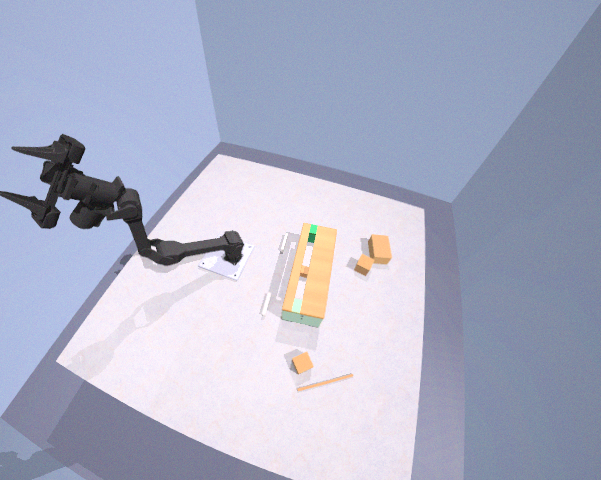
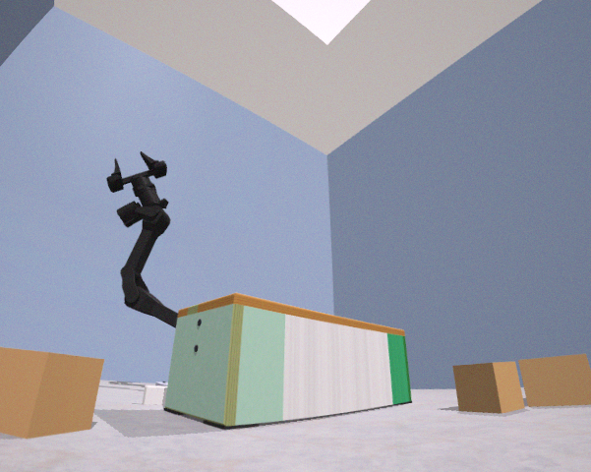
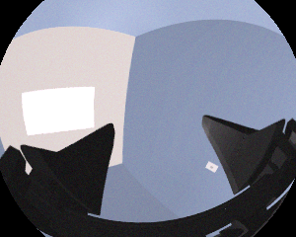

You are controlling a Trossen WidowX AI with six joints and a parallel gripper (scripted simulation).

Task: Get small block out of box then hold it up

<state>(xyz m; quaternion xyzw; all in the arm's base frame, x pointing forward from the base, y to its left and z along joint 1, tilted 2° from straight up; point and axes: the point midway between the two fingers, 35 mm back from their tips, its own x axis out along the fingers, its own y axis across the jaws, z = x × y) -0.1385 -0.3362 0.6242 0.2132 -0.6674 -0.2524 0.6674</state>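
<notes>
My gripper tip is 610 mm above the long box, 420 mm short of it and 400 mm to the right of it. Round my gripper tip: thin orange stick: 690 mm ahead, 670 mm below, 90 mm to the left; small orange block: 590 mm below, 430 mm ahead, 400 mm to the left.
</notes>
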